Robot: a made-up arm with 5 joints.
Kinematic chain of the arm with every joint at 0, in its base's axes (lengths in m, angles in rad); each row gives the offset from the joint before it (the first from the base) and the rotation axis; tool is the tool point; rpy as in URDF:
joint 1: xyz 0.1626 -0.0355 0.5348 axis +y
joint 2: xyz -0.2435 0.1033 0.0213 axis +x
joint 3: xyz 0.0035 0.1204 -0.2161 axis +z
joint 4: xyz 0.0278 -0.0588 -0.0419 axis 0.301 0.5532 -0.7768
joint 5: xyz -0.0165 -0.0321 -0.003 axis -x
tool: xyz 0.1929 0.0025 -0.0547 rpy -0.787 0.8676 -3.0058
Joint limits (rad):
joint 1: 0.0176..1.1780
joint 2: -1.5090..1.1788
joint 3: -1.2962..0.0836
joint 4: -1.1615..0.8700
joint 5: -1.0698..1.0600
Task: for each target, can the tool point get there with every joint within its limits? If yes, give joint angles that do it. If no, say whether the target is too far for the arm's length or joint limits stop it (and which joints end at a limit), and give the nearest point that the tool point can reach.
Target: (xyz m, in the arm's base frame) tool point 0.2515 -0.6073 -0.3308
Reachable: no: too far | nearest point 0.0394 -0.1744 0.2406 | short by 0.748 m
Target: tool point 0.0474 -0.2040 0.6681
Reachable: yes | joints 0.7657 -1.1877 -1.0495 -0.4804 0.5872
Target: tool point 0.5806 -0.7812 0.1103
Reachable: no: too far | nearest point 0.0894 -0.2601 0.3881 | short by 0.768 m
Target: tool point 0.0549 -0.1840 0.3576
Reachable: yes | joints 0.2072 -0.8326 -0.2002 0.2043 -0.3545
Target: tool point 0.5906 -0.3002 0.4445
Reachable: no: joint limits stop it (at a limit: joint 1, joint 2, joint 5) | nearest point 0.1880 -0.2439 0.6160 | short by 0.441 m
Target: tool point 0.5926 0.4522 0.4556
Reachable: no: joint limits stop it (at a limit: joint 1, joint 2, joint 3) | nearest point 0.2355 0.3420 0.6343 | short by 0.414 m
